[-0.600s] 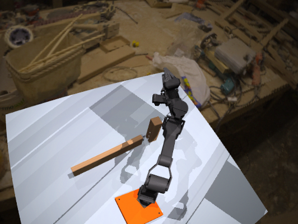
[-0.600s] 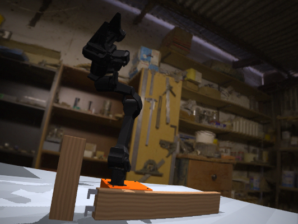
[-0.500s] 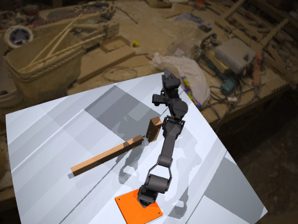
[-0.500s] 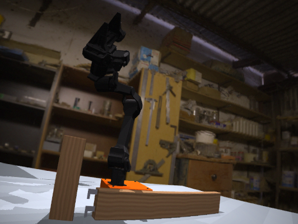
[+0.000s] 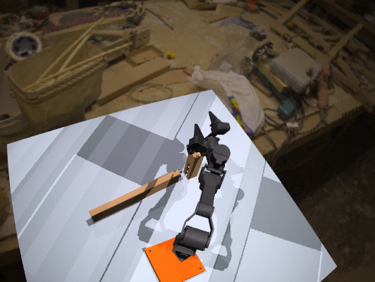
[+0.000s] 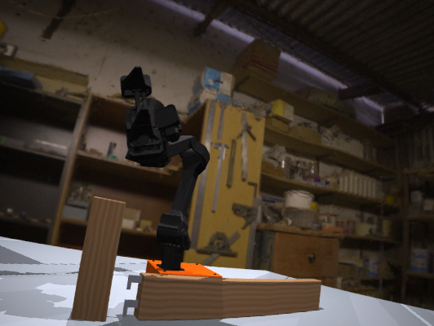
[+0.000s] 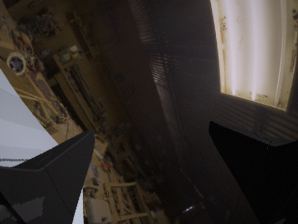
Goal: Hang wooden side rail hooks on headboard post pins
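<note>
My gripper tip is 29 cm above the wooden headboard post and 2 cm past it.
</note>
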